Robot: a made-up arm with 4 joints.
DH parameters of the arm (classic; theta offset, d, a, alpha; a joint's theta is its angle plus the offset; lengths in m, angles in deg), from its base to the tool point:
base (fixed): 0 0.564 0.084 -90
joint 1: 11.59 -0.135 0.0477 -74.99
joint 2: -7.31 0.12 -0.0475 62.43
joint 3: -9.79 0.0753 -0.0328 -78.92
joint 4: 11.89 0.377 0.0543 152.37
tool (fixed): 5.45 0.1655 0 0
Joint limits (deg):
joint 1: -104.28..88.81
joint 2: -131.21..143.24
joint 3: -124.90..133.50
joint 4: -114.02..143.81
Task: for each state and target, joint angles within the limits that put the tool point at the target. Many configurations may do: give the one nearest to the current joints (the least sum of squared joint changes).
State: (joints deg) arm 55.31 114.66 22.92 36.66
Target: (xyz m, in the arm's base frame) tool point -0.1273 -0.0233 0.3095
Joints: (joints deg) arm 25.87 142.38 -0.39 88.43
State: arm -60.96 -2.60 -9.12 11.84
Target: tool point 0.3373 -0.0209 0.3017
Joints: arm -42.96 2.66 4.51 35.81
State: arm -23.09 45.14 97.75 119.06
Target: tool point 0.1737 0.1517 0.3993
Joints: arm -62.08 74.73 73.94 103.40
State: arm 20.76 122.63 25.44 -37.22
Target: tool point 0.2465 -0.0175 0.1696
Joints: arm -5.45 143.24 21.44 -48.35
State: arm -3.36 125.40 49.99 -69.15
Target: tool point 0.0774 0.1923 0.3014
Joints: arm 39.15 96.72 66.91 -80.10
